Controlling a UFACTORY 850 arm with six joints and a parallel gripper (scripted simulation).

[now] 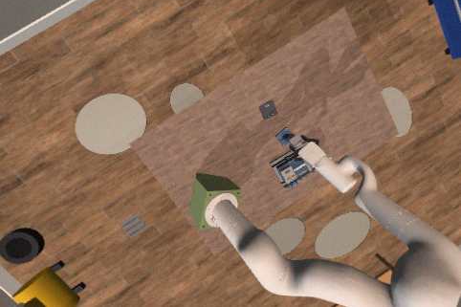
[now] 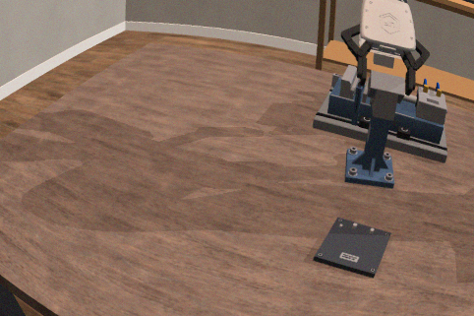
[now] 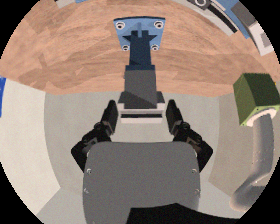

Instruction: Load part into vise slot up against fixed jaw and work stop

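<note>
The part is right at my hand. Round my hand: air cylinder 19 cm to the right, 9 cm below, 9 cm behind.
</note>
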